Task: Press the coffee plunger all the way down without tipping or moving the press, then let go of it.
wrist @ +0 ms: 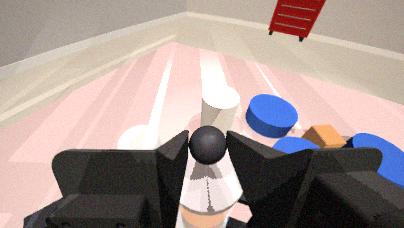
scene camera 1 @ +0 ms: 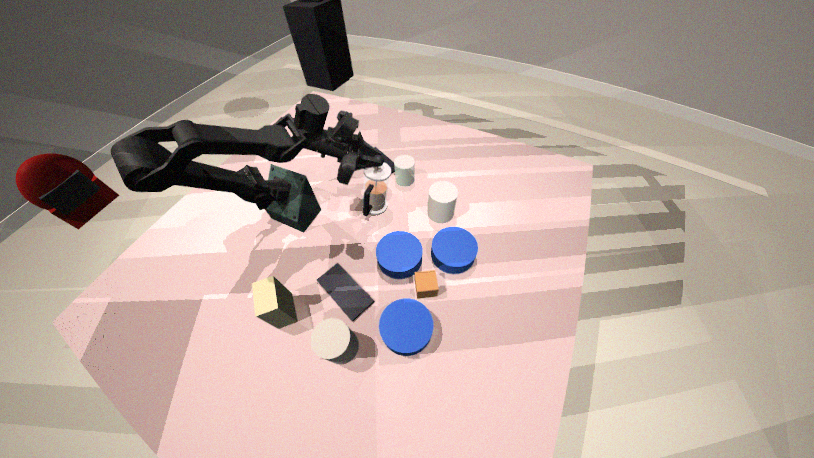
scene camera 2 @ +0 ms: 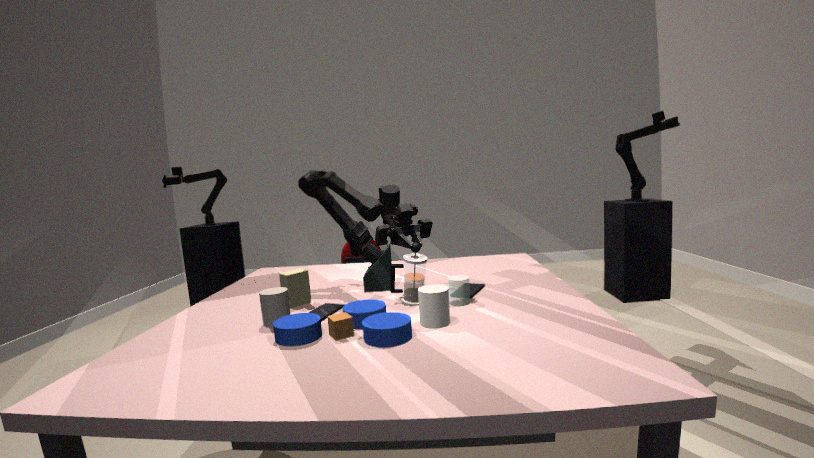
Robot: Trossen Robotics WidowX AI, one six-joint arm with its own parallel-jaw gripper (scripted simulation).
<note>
In view: my gripper [scene camera 1: 380,159], a coffee press [scene camera 2: 414,268] and a white cylinder [scene camera 2: 434,308].
My gripper is seen too in the wrist view [wrist: 207,135] and in scene camera 2 [scene camera 2: 416,246].
</note>
